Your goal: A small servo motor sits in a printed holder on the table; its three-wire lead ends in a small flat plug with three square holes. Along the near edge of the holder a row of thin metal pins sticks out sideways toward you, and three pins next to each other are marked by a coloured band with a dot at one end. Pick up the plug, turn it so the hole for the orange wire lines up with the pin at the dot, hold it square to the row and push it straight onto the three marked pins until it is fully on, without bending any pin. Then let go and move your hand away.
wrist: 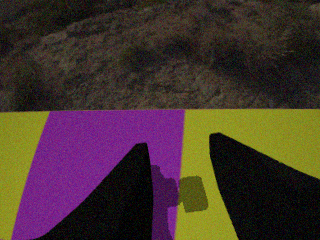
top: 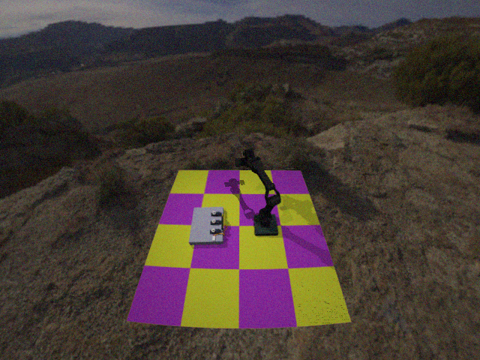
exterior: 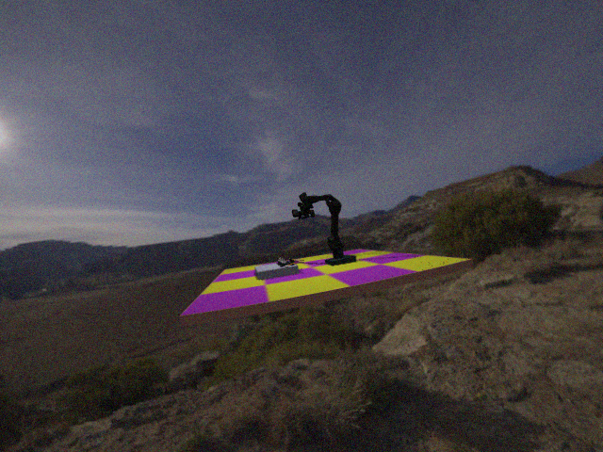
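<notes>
The yellow band lies 140 mm ahead of my gripper tip, 340 mm to the left of it and 270 mm below it. The rest, counted from my gripper tip: grey printed holder (290 mm ahead, 410 mm to the left, 320 mm below).
</notes>
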